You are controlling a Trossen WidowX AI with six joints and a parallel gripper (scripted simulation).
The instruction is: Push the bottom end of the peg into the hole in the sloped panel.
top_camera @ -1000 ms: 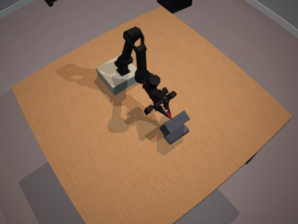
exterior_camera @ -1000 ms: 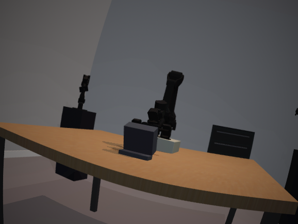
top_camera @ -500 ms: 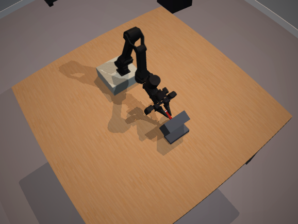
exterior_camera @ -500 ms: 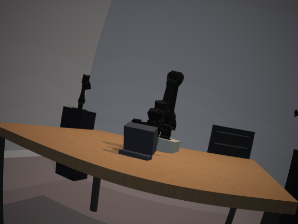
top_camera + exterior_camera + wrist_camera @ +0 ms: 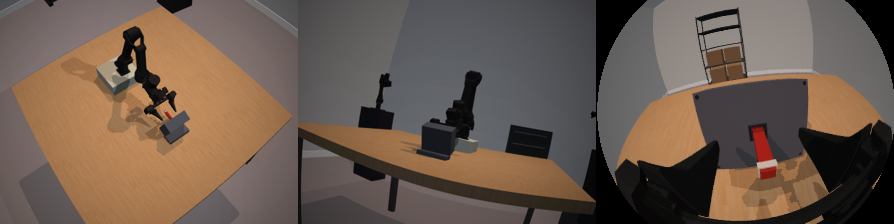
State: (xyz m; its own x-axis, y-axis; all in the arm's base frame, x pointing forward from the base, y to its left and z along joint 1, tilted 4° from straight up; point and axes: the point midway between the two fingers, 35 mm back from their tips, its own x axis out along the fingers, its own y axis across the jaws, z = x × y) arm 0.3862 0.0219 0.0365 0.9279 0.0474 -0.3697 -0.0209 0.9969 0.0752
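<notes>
Now: gripper tip 2 cm past the dark red peg. From my gripper tip the other things lie so: dark sloped panel: 4 cm ahead, 2 cm below.
</notes>
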